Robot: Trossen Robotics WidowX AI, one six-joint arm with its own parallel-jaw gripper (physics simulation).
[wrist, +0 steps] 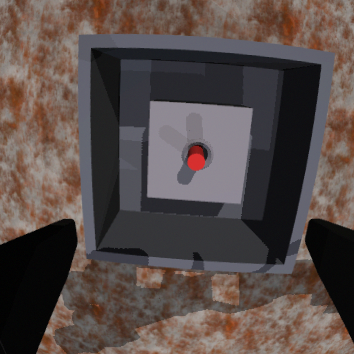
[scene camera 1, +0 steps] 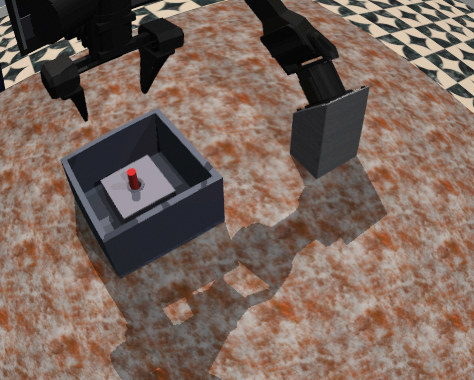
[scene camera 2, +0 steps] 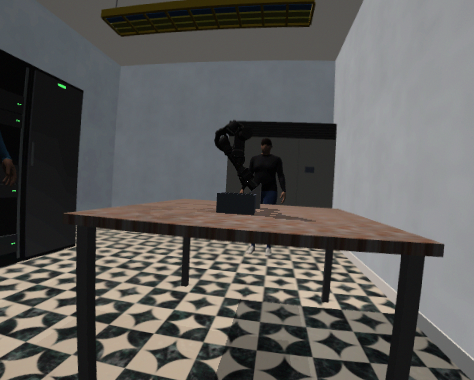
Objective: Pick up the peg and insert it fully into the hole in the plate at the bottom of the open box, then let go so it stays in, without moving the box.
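Seen in the pictures: gripper, fingertip midpoint: (wrist: 194,231) (scene camera 1: 114,105) (scene camera 2: 237,171); arm's base, origin of the base link: (scene camera 1: 329,99) (scene camera 2: 255,188).
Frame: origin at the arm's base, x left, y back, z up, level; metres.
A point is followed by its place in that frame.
Observation:
The red peg (scene camera 1: 133,179) {x -0.101, y -0.306, z -0.048 m} (wrist: 196,159) {x -0.110, y -0.303, z -0.039 m} stands nearly upright in the hole of the pale square plate (scene camera 1: 155,170) {x -0.110, y -0.262, z -0.069 m} (wrist: 170,185) {x -0.078, y -0.328, z -0.069 m}, its upper part above the plate; how deep its lower end sits is hidden. The plate lies on the floor of the open dark blue-grey box (scene camera 1: 170,225) {x -0.012, y -0.305, z -0.068 m} (scene camera 2: 236,204) {x -0.111, y -0.398, z -0.081 m} (wrist: 85,150) {x -0.122, y -0.390, z -0.029 m}, which stands on the table. My gripper (scene camera 1: 116,106) {x -0.115, y -0.306, z 0.087 m} (wrist: 194,231) {x -0.115, y -0.306, z 0.087 m} is wide open and empty, above and behind the box in the first scene view. Its fingers are apart from the peg and the box.
A dark grey block-like panel (scene camera 1: 327,137) {x 0.033, y -0.041, z -0.036 m} on a black arm-like mount (scene camera 1: 305,55) {x -0.039, y -0.023, z 0.077 m} stands over the table (scene camera 1: 310,310) {x 0.195, y -0.231, z -0.127 m} (scene camera 2: 320,225) {x 0.233, y -0.649, z -0.127 m}, right of the box in the first scene view. A person (scene camera 2: 266,170) stands behind the table. Dark cabinets (scene camera 2: 52,165) stand at the left.

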